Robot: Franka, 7 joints.
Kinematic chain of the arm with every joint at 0, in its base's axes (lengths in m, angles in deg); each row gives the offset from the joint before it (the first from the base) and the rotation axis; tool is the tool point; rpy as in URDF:
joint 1: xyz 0 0 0.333 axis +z
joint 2: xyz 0 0 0 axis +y
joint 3: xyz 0 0 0.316 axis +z
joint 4: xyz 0.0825 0 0 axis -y
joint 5: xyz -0.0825 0 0.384 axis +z
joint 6: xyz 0 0 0 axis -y
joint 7: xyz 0.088 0 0 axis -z
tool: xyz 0 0 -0.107 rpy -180 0 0
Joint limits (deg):
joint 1: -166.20..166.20
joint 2: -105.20..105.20
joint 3: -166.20..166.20
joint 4: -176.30..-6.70
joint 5: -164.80..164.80
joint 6: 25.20..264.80
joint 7: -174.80..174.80
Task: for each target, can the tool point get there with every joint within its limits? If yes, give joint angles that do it. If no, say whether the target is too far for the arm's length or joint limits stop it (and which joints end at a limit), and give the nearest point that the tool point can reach.
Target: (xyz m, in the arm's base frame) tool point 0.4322 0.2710 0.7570
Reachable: yes | joints 105.49 0.73 -88.83 -92.10 -72.05 221.90 -136.65
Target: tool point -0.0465 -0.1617 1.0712
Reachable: yes | joints 55.11 7.36 -137.14 -36.19 -106.29 57.92 -124.09
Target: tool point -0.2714 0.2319 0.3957
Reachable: yes | joints -129.72 -60.28 -102.70 -142.83 69.05 47.75 -26.73
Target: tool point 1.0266 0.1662 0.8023
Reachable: no: too far | nearest point 0.7719 0.1250 0.6859 | short by 0.283 m
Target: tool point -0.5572 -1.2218 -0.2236
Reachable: no: too far | nearest point -0.3288 -0.7211 0.0045 | short by 0.596 m
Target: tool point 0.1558 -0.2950 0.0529
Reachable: yes | joints -104.93 66.38 44.14 -117.68 -37.60 51.74 13.32
